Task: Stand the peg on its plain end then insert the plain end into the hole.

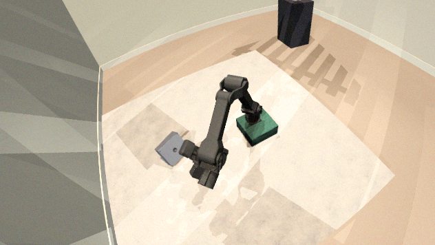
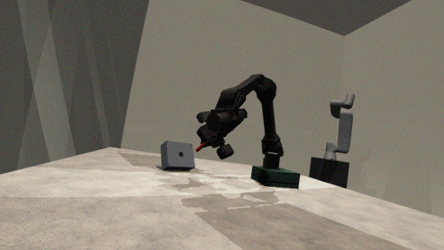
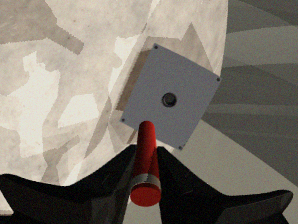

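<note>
Right now the grey sloped panel is 90 mm ahead of my gripper tip, 120 mm to the right of it and 70 mm below it. The rest, counted from my gripper tip: red peg (10 mm behind, 10 mm to the left, 10 mm above).
</note>
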